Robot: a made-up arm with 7 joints. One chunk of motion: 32 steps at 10 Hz.
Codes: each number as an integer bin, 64 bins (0 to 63) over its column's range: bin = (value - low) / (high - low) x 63, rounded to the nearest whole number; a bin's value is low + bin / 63 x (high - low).
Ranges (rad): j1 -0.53..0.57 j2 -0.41..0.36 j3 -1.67..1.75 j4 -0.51..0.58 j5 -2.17..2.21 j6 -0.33..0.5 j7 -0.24..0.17
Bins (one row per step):
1: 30 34 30 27 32 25 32
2: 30 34 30 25 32 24 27
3: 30 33 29 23 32 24 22
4: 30 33 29 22 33 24 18
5: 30 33 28 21 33 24 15
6: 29 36 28 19 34 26 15
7: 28 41 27 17 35 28 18
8: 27 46 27 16 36 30 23
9: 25 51 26 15 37 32 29
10: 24 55 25 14 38 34 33
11: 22 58 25 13 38 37 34
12: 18 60 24 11 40 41 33
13: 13 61 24 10 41 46 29
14: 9 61 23 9 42 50 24
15: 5 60 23 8 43 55 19
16: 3 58 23 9 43 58 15
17: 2 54 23 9 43 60 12
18: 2 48 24 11 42 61 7
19: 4 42 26 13 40 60 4
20: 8 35 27 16 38 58 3
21: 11 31 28 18 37 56 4
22: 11 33 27 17 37 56 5
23: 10 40 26 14 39 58 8
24: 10 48 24 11 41 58 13
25: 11 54 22 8 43 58 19
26: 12 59 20 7 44 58 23
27: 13 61 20 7 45 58 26
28: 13 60 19 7 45 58 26
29: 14 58 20 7 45 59 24
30: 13 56 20 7 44 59 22
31: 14 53 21 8 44 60 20
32: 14 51 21 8 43 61 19
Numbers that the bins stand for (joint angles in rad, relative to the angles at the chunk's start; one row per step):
1: -0.0062 0.0056 -0.0414 -0.0429 0.0548 -0.0006 -0.0317
2: -0.0062 0.0056 -0.0414 -0.0775 0.0548 -0.0138 -0.0643
3: -0.0062 -0.0067 -0.0957 -0.1121 0.0548 -0.0138 -0.0968
4: -0.0062 -0.0067 -0.0957 -0.1294 0.1243 -0.0138 -0.1229
5: -0.0062 -0.0067 -0.1500 -0.1467 0.1243 -0.0138 -0.1424
6: -0.0237 0.0300 -0.1500 -0.1813 0.1938 0.0125 -0.1424
7: -0.0411 0.0911 -0.2043 -0.2159 0.2633 0.0389 -0.1229
8: -0.0586 0.1522 -0.2043 -0.2332 0.3329 0.0652 -0.0903
9: -0.0935 0.2133 -0.2586 -0.2505 0.4024 0.0916 -0.0513
10: -0.1110 0.2622 -0.3129 -0.2678 0.4719 0.1179 -0.0252
11: -0.1459 0.2989 -0.3129 -0.2851 0.4719 0.1575 -0.0187
12: -0.2157 0.3233 -0.3671 -0.3197 0.6110 0.2102 -0.0252
13: -0.3030 0.3356 -0.3671 -0.3370 0.6805 0.2760 -0.0513
14: -0.3729 0.3356 -0.4214 -0.3543 0.7500 0.3287 -0.0838
15: -0.4427 0.3233 -0.4214 -0.3716 0.8195 0.3946 -0.1163
16: -0.4776 0.2989 -0.4214 -0.3543 0.8195 0.4341 -0.1424
17: -0.4951 0.2500 -0.4214 -0.3543 0.8195 0.4605 -0.1619
18: -0.4951 0.1767 -0.3671 -0.3197 0.7500 0.4737 -0.1944
19: -0.4602 0.1033 -0.2586 -0.2851 0.6110 0.4605 -0.2140
20: -0.3903 0.0178 -0.2043 -0.2332 0.4719 0.4341 -0.2205
21: -0.3379 -0.0311 -0.1500 -0.1986 0.4024 0.4078 -0.2140
22: -0.3379 -0.0067 -0.2043 -0.2159 0.4024 0.4078 -0.2075
23: -0.3554 0.0789 -0.2586 -0.2678 0.5414 0.4341 -0.1879
24: -0.3554 0.1767 -0.3671 -0.3197 0.6805 0.4341 -0.1554
25: -0.3379 0.2500 -0.4757 -0.3716 0.8195 0.4341 -0.1163
26: -0.3205 0.3111 -0.5843 -0.3889 0.8890 0.4341 -0.0903
27: -0.3030 0.3356 -0.5843 -0.3889 0.9586 0.4341 -0.0708
28: -0.3030 0.3233 -0.6386 -0.3889 0.9586 0.4341 -0.0708
29: -0.2856 0.2989 -0.5843 -0.3889 0.9586 0.4473 -0.0838
30: -0.3030 0.2744 -0.5843 -0.3889 0.8890 0.4473 -0.0968
31: -0.2856 0.2378 -0.5300 -0.3716 0.8890 0.4605 -0.1098
32: -0.2856 0.2133 -0.5300 -0.3716 0.8195 0.4737 -0.1163

